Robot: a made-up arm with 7 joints.
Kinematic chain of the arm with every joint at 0, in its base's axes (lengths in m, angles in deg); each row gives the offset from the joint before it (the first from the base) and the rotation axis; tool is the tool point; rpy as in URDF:
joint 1: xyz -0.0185 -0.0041 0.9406 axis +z
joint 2: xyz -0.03 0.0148 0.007 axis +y
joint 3: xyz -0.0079 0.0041 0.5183 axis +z
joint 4: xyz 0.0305 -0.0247 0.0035 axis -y
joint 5: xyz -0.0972 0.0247 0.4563 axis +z
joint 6: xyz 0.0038 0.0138 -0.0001 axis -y
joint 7: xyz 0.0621 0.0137 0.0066 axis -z
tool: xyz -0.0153 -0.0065 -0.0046 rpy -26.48 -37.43 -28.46
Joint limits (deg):
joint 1: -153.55..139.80
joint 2: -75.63..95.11
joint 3: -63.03..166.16
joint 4: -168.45..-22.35
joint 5: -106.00..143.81
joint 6: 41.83..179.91
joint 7: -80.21..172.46
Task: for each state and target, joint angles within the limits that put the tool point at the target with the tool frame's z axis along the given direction. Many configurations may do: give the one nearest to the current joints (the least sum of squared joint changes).
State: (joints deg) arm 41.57 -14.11 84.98 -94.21 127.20 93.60 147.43
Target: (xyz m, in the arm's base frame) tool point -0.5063 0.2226 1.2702 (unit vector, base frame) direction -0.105 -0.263 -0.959
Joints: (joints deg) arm 57.15 15.85 106.21 -127.87 143.81 83.40 157.54
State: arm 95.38 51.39 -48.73 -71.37 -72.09 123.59 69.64
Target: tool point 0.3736 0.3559 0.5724 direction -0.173 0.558 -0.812
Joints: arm 75.44 82.77 -39.96 -110.11 -43.46 115.14 94.58
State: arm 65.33 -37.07 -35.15 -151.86 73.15 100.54 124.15
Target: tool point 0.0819 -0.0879 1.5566 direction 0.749 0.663 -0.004
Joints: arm 84.87 -61.47 -15.43 -125.74 87.99 78.33 132.12
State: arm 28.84 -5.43 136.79 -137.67 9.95 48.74 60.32
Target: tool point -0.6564 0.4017 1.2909 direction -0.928 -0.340 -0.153
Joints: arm -1.10 -27.74 132.92 -90.20 -24.45 72.41 33.02
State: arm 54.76 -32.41 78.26 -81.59 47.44 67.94 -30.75
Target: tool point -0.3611 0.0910 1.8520 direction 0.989 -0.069 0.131
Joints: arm 74.11 -13.89 50.74 -59.66 77.44 75.92 -51.93
